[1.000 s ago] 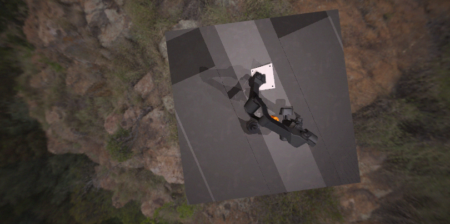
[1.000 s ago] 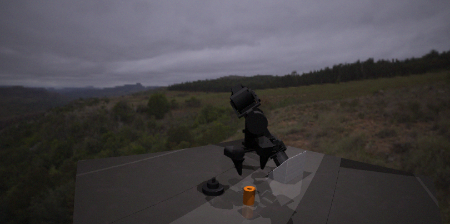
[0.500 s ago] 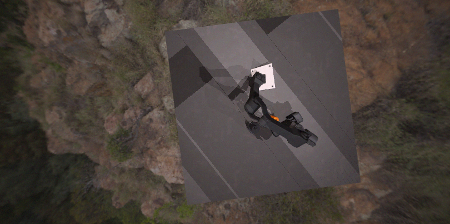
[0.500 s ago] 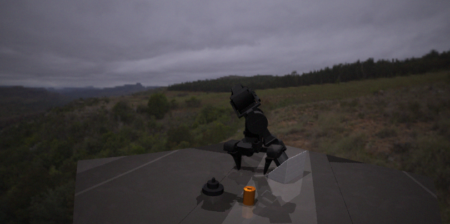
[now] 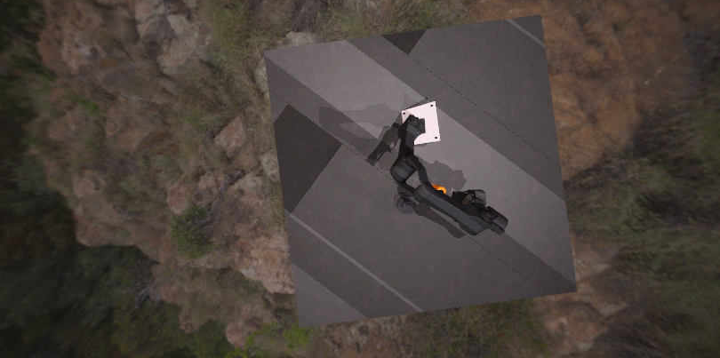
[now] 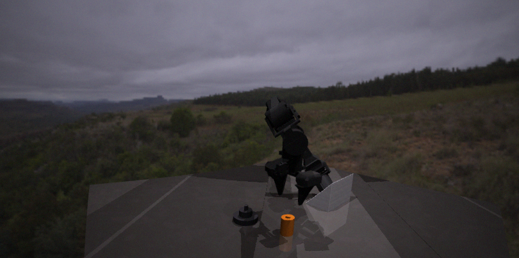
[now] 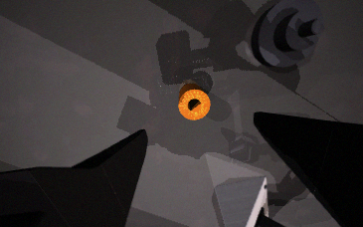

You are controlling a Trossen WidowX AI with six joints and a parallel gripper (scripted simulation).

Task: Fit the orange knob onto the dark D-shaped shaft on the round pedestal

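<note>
Now: gripper tip 90 mm above the orange knob. Also, from my gripper tip: round dark pedestal 150 mm to the right, 90 mm below, 50 mm ahead.
</note>
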